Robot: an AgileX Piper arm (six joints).
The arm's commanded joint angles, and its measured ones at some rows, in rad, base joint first. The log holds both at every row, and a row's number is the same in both.
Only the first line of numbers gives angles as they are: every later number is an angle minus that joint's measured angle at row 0.
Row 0, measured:
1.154 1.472 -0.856 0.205 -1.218 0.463
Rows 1 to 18, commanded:
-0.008 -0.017 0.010 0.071 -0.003 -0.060
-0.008 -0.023 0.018 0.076 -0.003 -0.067
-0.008 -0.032 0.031 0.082 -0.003 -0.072
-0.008 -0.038 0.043 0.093 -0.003 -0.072
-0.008 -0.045 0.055 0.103 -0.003 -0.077
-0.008 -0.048 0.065 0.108 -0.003 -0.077
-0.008 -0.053 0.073 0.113 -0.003 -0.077
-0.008 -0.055 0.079 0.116 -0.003 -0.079
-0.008 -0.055 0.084 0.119 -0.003 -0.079
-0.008 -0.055 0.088 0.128 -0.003 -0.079
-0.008 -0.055 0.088 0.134 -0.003 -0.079
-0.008 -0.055 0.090 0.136 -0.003 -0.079
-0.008 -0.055 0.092 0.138 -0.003 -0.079
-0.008 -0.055 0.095 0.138 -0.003 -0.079
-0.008 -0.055 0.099 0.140 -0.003 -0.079
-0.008 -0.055 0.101 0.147 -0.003 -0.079
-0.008 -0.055 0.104 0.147 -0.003 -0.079
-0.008 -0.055 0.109 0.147 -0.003 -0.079
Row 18, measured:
0.003 -0.039 0.082 0.063 0.006 -0.004
